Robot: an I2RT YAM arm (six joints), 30 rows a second.
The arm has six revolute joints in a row. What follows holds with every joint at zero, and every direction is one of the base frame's. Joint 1 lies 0.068 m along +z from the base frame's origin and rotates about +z. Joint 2 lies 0.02 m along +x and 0.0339 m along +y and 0.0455 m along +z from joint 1 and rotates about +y. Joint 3 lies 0.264 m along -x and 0.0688 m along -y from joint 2 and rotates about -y. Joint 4 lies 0.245 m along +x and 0.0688 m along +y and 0.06 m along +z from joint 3 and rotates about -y. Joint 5 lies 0.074 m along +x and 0.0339 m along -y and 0.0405 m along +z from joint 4 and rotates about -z. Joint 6 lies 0.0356 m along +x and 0.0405 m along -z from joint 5 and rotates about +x. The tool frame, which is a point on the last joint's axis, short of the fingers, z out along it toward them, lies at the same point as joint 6; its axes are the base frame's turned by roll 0, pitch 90 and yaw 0 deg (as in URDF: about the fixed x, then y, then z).
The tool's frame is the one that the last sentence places.
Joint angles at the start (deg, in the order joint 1, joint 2, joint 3, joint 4, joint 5, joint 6): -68.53, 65.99, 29.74, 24.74, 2.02, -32.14
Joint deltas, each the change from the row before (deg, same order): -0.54, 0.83, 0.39, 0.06, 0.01, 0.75; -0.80, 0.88, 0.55, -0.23, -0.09, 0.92; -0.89, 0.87, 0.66, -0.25, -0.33, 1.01; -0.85, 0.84, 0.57, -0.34, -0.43, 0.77; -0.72, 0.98, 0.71, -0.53, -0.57, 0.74; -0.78, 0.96, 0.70, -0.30, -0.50, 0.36; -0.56, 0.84, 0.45, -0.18, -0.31, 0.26; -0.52, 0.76, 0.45, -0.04, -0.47, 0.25; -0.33, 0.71, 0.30, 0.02, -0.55, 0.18; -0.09, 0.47, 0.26, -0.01, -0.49, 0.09; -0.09, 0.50, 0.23, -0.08, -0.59, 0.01; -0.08, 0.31, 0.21, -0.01, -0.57, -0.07
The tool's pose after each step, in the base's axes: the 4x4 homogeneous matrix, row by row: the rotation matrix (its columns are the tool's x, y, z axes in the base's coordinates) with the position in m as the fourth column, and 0 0 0 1 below. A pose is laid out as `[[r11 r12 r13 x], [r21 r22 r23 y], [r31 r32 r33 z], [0 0 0 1]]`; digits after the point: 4 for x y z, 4 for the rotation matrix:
[[-0.5555 0.7691 0.3163 0.0901], [-0.0048 0.3773 -0.9261 -0.2392], [-0.8315 -0.5159 -0.2059 0.2353], [0 0 0 1]]
[[-0.5456 0.7810 0.3041 0.0879], [0.0158 0.3723 -0.9280 -0.2432], [-0.8379 -0.5015 -0.2155 0.2345], [0 0 0 1]]
[[-0.5327 0.7934 0.2945 0.0853], [0.0344 0.3680 -0.9292 -0.2474], [-0.8456 -0.4848 -0.2233 0.2343], [0 0 0 1]]
[[-0.5232 0.8024 0.2871 0.0828], [0.0523 0.3665 -0.9289 -0.2513], [-0.8506 -0.4710 -0.2337 0.2335], [0 0 0 1]]
[[-0.5143 0.8092 0.2839 0.0810], [0.0705 0.3699 -0.9264 -0.2555], [-0.8547 -0.4565 -0.2473 0.2324], [0 0 0 1]]
[[-0.5095 0.8140 0.2790 0.0788], [0.0840 0.3697 -0.9253 -0.2598], [-0.8563 -0.4480 -0.2568 0.2318], [0 0 0 1]]
[[-0.5067 0.8173 0.2744 0.0772], [0.0965 0.3700 -0.9240 -0.2630], [-0.8567 -0.4417 -0.2664 0.2304], [0 0 0 1]]
[[-0.5026 0.8201 0.2734 0.0758], [0.1043 0.3715 -0.9226 -0.2661], [-0.8582 -0.4352 -0.2723 0.2296], [0 0 0 1]]
[[-0.4998 0.8207 0.2768 0.0752], [0.1100 0.3771 -0.9196 -0.2686], [-0.8591 -0.4292 -0.2788 0.2282], [0 0 0 1]]
[[-0.4982 0.8195 0.2832 0.0754], [0.1110 0.3842 -0.9165 -0.2701], [-0.8600 -0.4251 -0.2824 0.2275], [0 0 0 1]]
[[-0.4979 0.8169 0.2912 0.0758], [0.1127 0.3938 -0.9123 -0.2716], [-0.8599 -0.4214 -0.2881 0.2264], [0 0 0 1]]
[[-0.4978 0.8140 0.2992 0.0760], [0.1104 0.4017 -0.9091 -0.2726], [-0.8602 -0.4196 -0.2898 0.2262], [0 0 0 1]]

